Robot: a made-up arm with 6 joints.
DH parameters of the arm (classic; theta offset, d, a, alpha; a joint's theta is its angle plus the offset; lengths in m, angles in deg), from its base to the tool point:
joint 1: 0 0.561 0 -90
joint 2: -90 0 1.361 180
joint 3: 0 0 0 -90
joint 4: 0 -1.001 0 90
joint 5: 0 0.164 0 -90
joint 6: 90 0 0 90
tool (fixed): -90 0 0 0
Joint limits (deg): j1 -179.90..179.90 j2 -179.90..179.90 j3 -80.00..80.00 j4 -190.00..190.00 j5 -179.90..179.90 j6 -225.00..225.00
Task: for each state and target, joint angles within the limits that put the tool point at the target. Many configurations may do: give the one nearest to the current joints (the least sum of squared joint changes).
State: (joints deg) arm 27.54 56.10 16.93 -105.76 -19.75 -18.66
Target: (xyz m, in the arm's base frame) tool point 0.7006 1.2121 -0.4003
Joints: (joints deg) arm 57.84 87.85 8.89 -108.54 -19.75 -18.66
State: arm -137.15 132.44 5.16 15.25 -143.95 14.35
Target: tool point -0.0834 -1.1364 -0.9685
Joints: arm -86.36 113.13 13.09 18.73 -143.95 14.35
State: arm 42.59 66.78 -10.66 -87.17 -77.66 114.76
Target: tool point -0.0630 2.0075 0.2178
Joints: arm 91.69 73.47 36.70 -91.34 -77.66 114.76
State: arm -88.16 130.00 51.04 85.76 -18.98 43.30
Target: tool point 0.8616 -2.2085 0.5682
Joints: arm -68.50 86.71 73.42 87.32 -18.98 43.30
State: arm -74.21 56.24 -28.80 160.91 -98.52 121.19
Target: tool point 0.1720 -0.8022 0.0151
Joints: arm -88.89 76.79 -47.26 162.48 -98.52 121.19
